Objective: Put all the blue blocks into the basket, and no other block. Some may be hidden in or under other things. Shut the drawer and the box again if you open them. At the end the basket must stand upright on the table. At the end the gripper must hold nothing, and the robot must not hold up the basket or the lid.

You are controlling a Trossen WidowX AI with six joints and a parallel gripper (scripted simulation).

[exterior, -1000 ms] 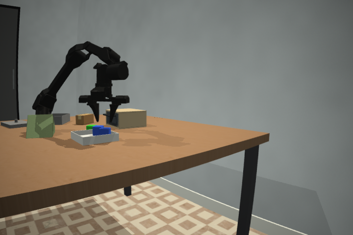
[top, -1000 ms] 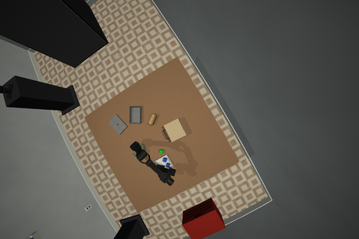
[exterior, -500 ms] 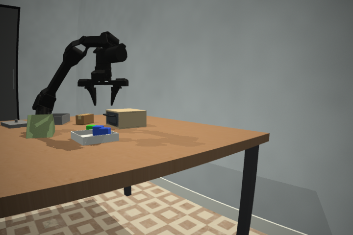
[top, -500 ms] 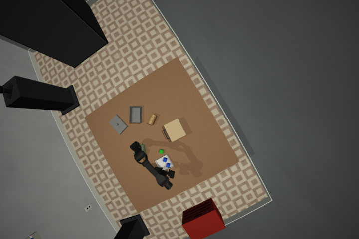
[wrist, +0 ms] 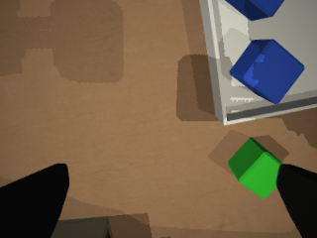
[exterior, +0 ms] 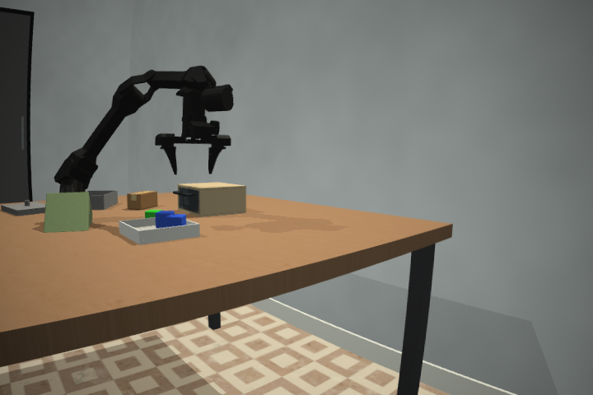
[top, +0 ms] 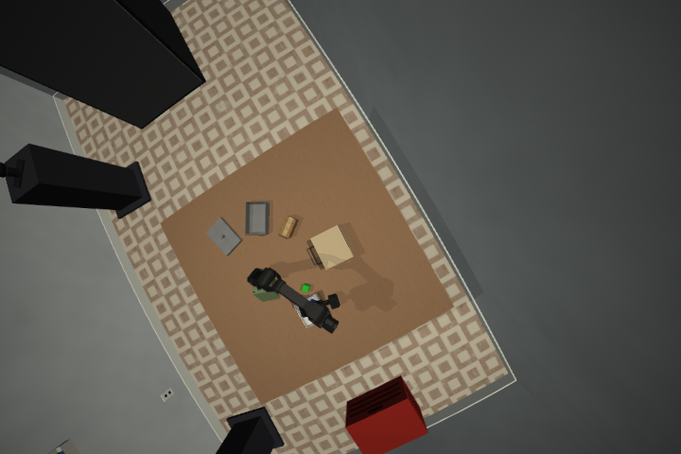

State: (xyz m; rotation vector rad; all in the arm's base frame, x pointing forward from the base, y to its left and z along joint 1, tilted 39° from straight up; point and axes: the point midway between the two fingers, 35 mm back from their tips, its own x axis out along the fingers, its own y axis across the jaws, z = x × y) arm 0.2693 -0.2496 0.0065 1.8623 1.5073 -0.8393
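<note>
Right now my hand is 530 mm to the right of the grey lidded box, 420 mm past it and 150 mm above it. Also, from my hand: brown box: 420 mm to the left, 130 mm below, 30 mm behind; white basket: 160 mm below, 110 mm behind, 60 mm to the right; tan drawer unit: 220 mm to the left, 160 mm ahead, 130 mm below.
</note>
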